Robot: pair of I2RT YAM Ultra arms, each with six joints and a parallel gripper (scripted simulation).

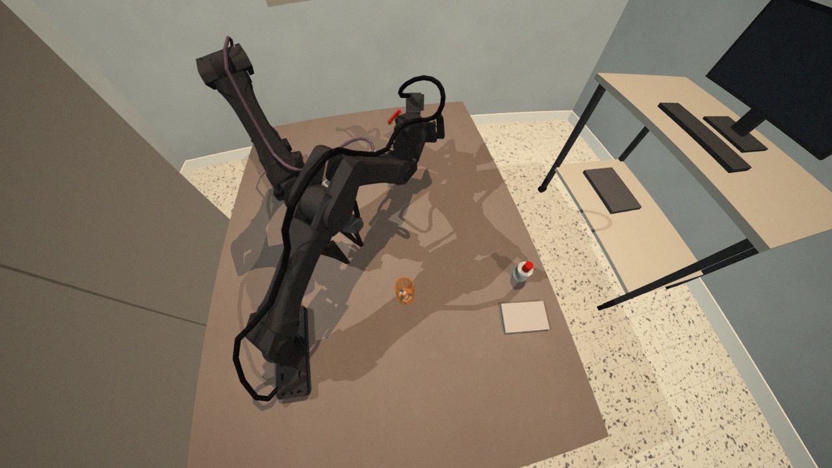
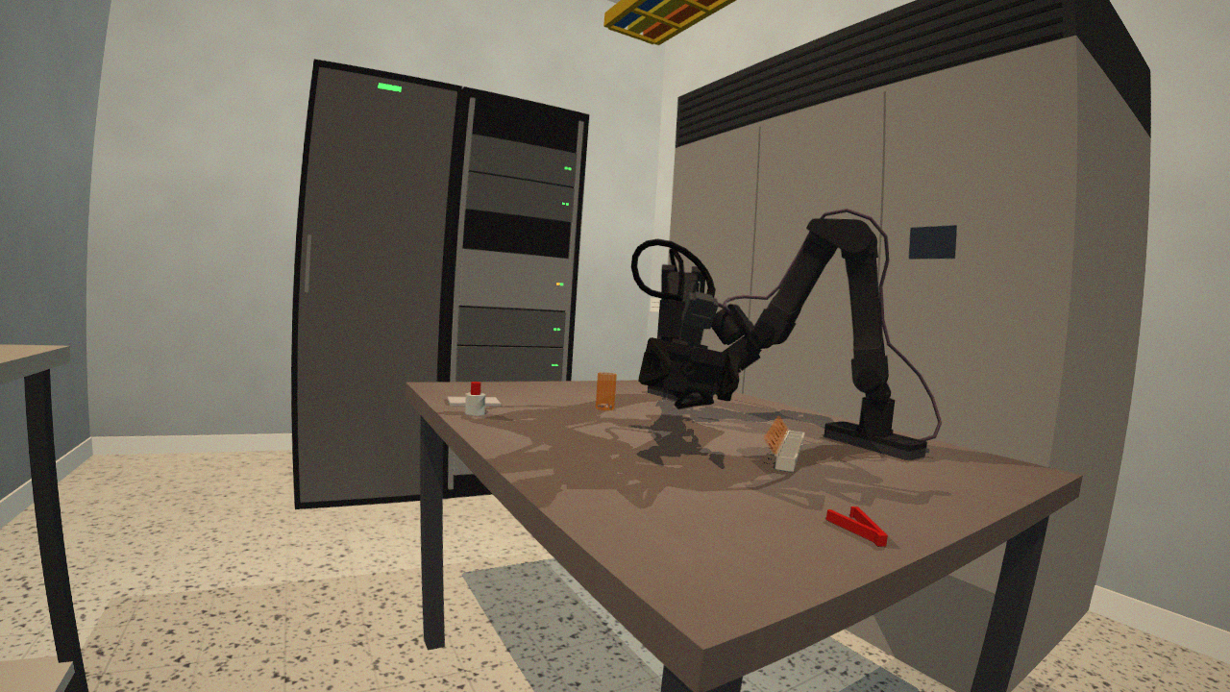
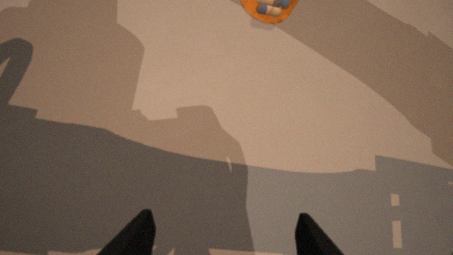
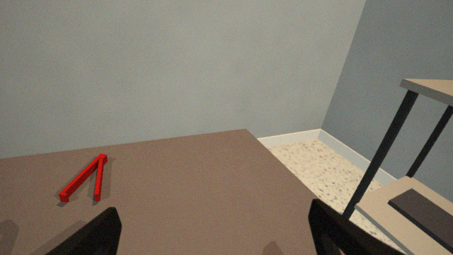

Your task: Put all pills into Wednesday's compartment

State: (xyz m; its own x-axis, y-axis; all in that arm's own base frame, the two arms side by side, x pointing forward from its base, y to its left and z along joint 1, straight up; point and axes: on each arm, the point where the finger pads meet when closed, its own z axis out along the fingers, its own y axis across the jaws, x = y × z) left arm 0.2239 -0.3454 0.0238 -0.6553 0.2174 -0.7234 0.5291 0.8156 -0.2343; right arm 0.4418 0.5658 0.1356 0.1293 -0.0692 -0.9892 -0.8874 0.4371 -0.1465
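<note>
The orange pill bottle lies 100 mm ahead of my left hand, 130 mm to the right of it and 20 mm below it. The rest, counted from my left hand: red v-shaped tool: 240 mm ahead, 580 mm to the left, 30 mm below; white pad: 360 mm ahead, 260 mm to the right, 40 mm below.
</note>
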